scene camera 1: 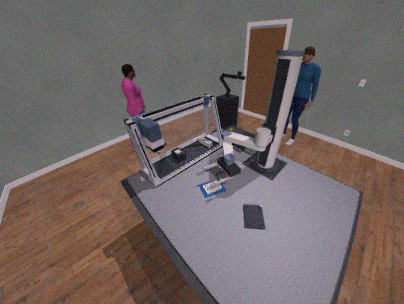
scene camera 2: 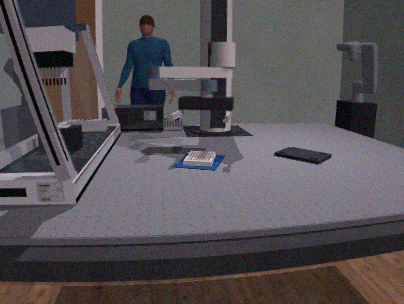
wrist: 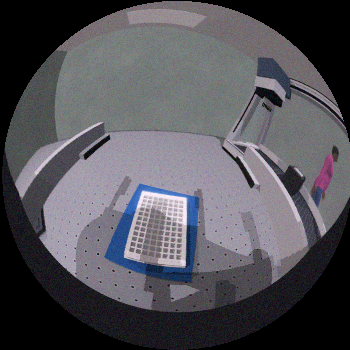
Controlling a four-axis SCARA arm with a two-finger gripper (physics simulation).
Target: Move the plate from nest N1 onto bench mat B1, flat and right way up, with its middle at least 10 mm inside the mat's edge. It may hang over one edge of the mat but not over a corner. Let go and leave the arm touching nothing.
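Pixels of known places: gripper, fingertip midpoint: (scene camera 1: 208, 176) (scene camera 2: 198, 118) (wrist: 172, 135); arm's base, origin of the base link: (scene camera 1: 264, 164) (scene camera 2: 215, 133).
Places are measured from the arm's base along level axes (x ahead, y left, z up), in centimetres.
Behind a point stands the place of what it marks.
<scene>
The white plate (scene camera 1: 213, 188) @(z 2.3, x 54.1, y -12.5 cm) (scene camera 2: 200, 158) @(z 2.9, x 56.4, y -14.4 cm) (wrist: 157, 227) @(z 1.9, x 53.5, y -14.0 cm) lies flat, its grid of wells facing up, on the blue mat (scene camera 1: 204, 193) @(z 1.5, x 61.7, y -14.4 cm) (scene camera 2: 219, 161) @(z 1.5, x 55.6, y -8.4 cm) (wrist: 120, 241) @(z 1.5, x 51.3, y -7.9 cm). In the wrist view, blue shows around the plate, and no plate edge hangs over. My gripper (scene camera 1: 208, 174) @(z 15.2, x 56.2, y -15.1 cm) (scene camera 2: 200, 119) @(z 15.2, x 56.2, y -15.1 cm) (wrist: 172, 135) @(z 15.2, x 56.2, y -15.1 cm) is open and empty. It hangs well above the plate and bench, apart from both, its fingers spread wide. The arm's shadow falls across part of the plate. No label for B1 or N1 is readable.
A dark flat rectangular block (scene camera 1: 253, 217) @(z 2.5, x 53.5, y 22.2 cm) (scene camera 2: 303, 155) @(z 2.5, x 55.2, y 20.2 cm) lies on the bench, apart from the mat. A framed deck machine (scene camera 1: 165, 175) (scene camera 2: 70, 186) @(z 5.3, x 85.0, y -45.8 cm) stands to one side. A dark box (scene camera 2: 137, 117) @(z 8.0, x -3.5, y -37.6 cm) stands behind. Two people stand beyond the bench.
</scene>
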